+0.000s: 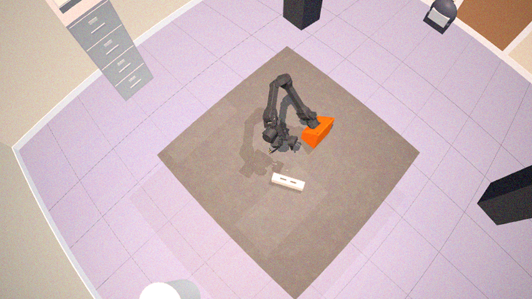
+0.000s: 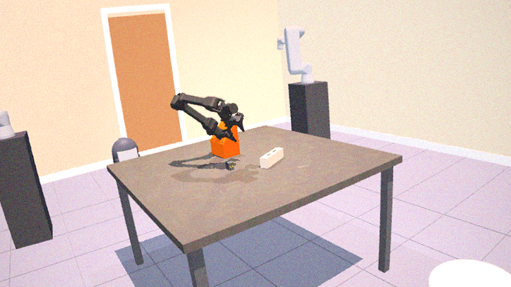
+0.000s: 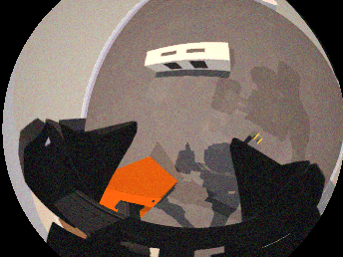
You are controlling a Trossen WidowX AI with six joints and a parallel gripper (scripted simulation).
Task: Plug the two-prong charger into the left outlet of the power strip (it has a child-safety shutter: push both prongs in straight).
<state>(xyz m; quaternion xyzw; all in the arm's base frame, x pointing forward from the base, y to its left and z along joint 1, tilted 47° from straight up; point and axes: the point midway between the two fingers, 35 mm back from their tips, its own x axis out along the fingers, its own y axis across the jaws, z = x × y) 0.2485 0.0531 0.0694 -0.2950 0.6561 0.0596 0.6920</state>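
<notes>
The charger lies 30 mm ahead of my gripper tip, 90 mm to the right of it and 140 mm below it.
</notes>
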